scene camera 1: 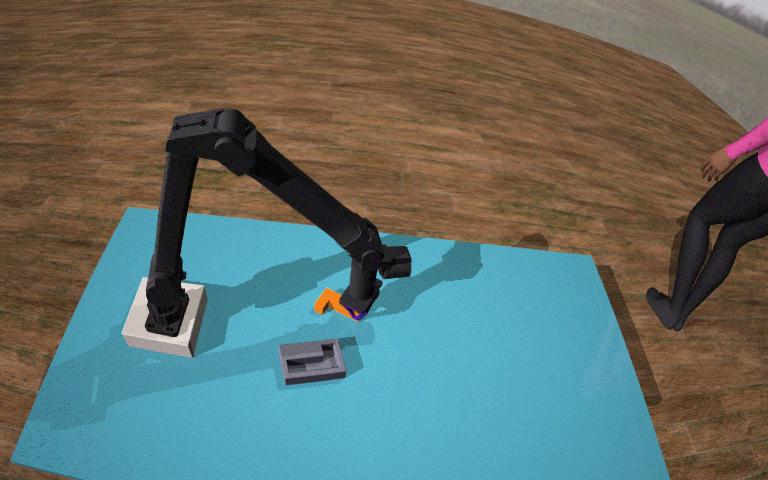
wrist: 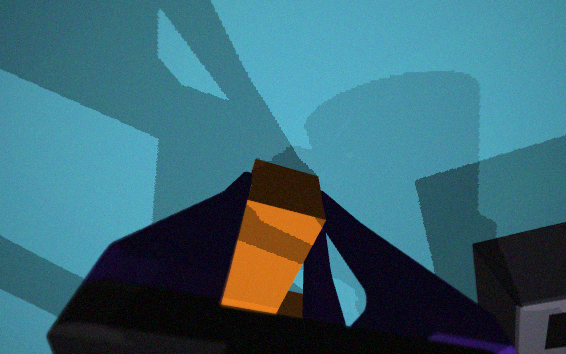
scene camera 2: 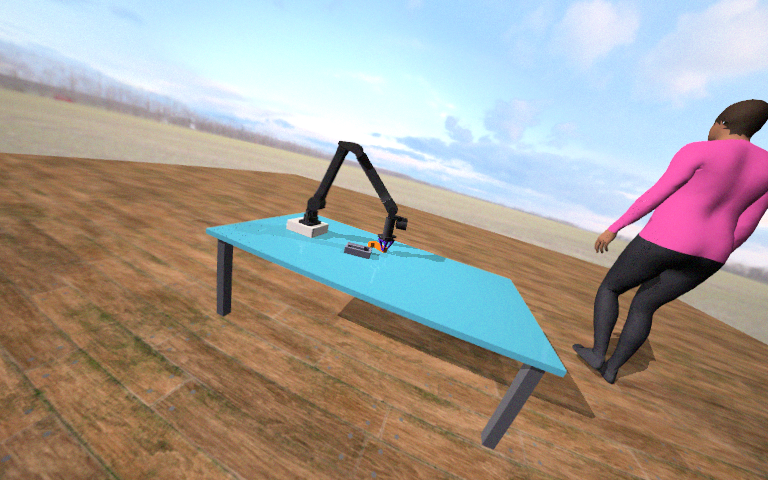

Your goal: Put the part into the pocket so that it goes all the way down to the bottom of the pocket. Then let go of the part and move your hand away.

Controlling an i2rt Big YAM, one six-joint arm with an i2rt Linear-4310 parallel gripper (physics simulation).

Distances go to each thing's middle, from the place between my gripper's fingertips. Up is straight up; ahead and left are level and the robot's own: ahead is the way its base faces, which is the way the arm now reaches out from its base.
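Scene:
Orange L-shaped part (wrist: 284, 214): 5 cm behind my hand, 2 cm left of it, 1 cm above it. Grey pocket block (scene camera 1: 306, 362): from my hand, 16 cm to the right, 10 cm behind, 1 cm above.

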